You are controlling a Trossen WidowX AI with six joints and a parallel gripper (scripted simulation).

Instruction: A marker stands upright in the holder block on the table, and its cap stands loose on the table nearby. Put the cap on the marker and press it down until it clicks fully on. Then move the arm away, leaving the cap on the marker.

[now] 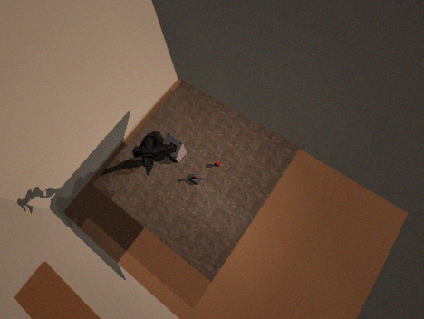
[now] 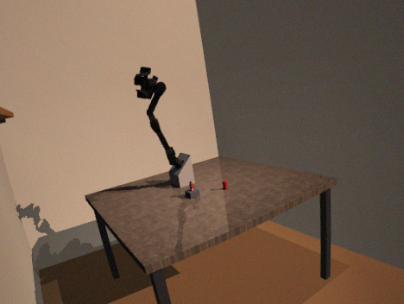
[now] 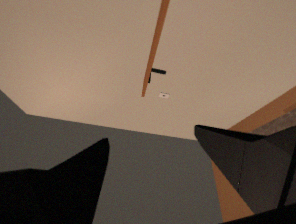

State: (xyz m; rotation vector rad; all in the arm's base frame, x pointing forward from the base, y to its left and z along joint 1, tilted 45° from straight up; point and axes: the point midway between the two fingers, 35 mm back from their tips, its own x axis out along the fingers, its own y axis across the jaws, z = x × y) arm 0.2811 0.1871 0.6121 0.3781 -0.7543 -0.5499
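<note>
Right now the red cap is 72 cm below my gripper tip, 42 cm to the left of it and 14 cm ahead of it. Round my gripper tip: grey holder block (73 cm below, 22 cm to the left, 5 cm ahead).
</note>
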